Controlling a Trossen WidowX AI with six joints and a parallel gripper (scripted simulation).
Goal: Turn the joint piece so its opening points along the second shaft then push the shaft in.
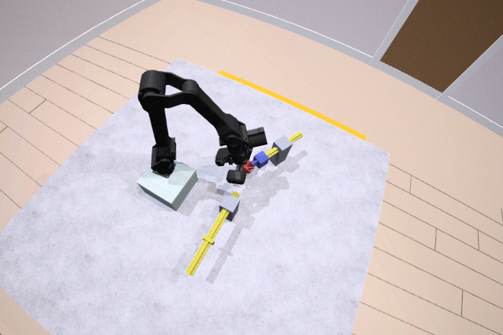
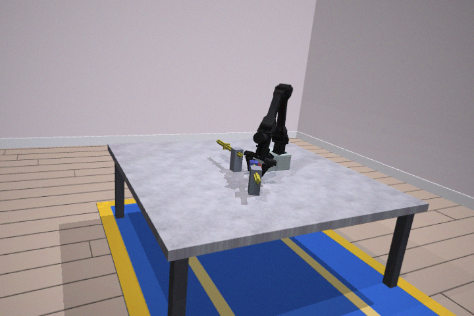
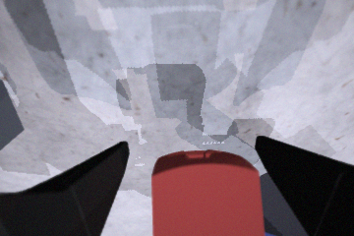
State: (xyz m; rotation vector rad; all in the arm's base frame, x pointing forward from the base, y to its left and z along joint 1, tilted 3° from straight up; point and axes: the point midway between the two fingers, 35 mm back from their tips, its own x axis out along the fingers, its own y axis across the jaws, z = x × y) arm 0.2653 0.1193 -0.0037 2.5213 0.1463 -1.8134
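Now: the red joint piece 40 mm above my gripper tip.
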